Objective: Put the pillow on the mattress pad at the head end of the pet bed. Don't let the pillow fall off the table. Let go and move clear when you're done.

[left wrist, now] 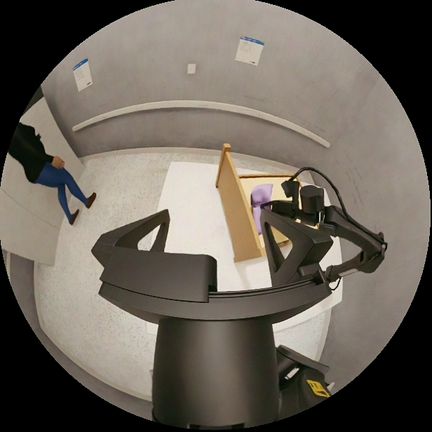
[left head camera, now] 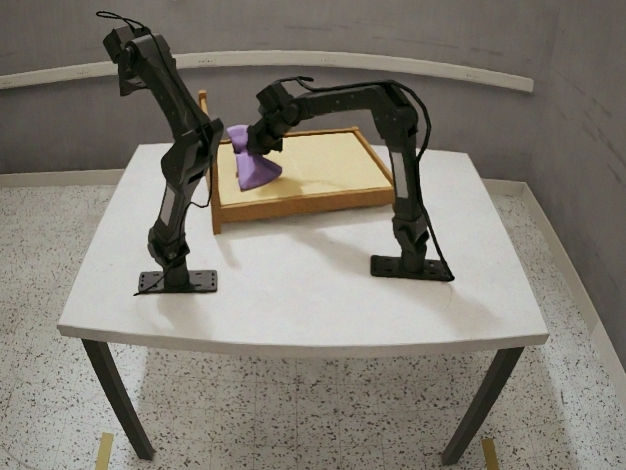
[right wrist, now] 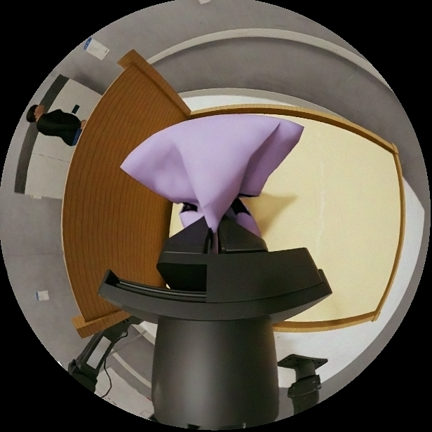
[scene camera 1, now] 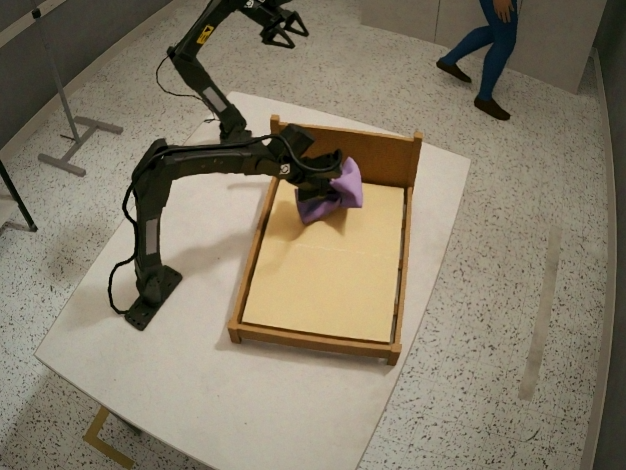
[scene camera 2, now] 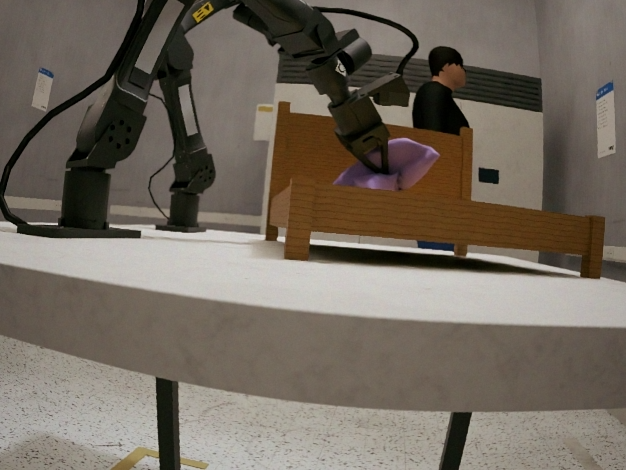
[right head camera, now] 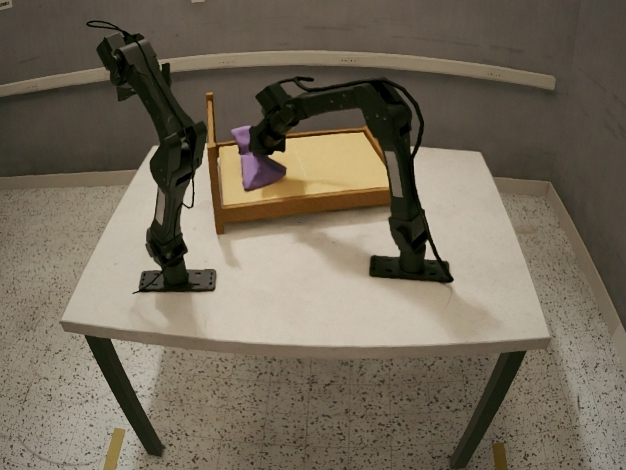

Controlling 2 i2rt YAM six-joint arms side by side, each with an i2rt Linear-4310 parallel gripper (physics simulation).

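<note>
The purple pillow (left head camera: 256,174) (right head camera: 260,174) (scene camera 1: 349,188) (scene camera 2: 417,159) (left wrist: 261,196) (right wrist: 210,150) is pinched at its middle, with its ends flaring out. My right gripper (scene camera 2: 384,169) (right wrist: 214,212) is shut on it, over the head end of the cream mattress pad (left head camera: 328,156) (scene camera 1: 328,288) (right wrist: 350,225), close to the headboard (scene camera 1: 379,156) (right wrist: 115,200). The pillow is tilted and casts a shadow on the pad; whether its lower edge touches the pad I cannot tell. My left gripper (scene camera 1: 300,40) (left wrist: 214,213) is open and empty, high up away from the bed.
The wooden pet bed (left head camera: 303,204) (right head camera: 303,204) (scene camera 2: 404,217) stands on the white table (left head camera: 303,303) (scene camera 1: 176,394), with low rails around the pad. The left arm (left head camera: 187,156) rises at the left in the head views. A person (scene camera 1: 493,50) (scene camera 2: 439,96) is beyond the table.
</note>
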